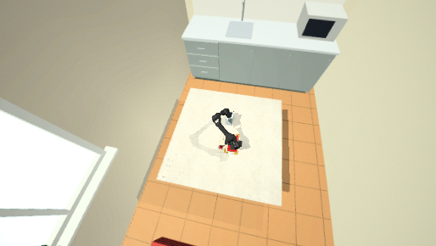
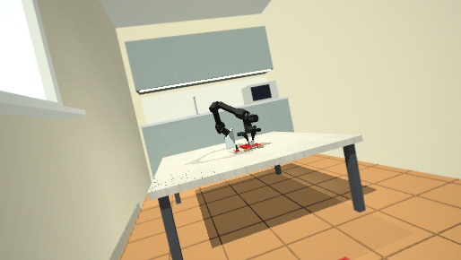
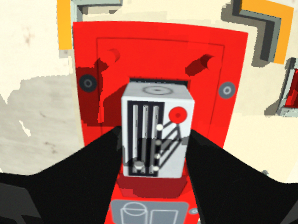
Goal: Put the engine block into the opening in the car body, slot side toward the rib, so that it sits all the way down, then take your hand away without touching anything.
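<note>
Right now the engine block is 1 cm below my gripper tip.
</note>
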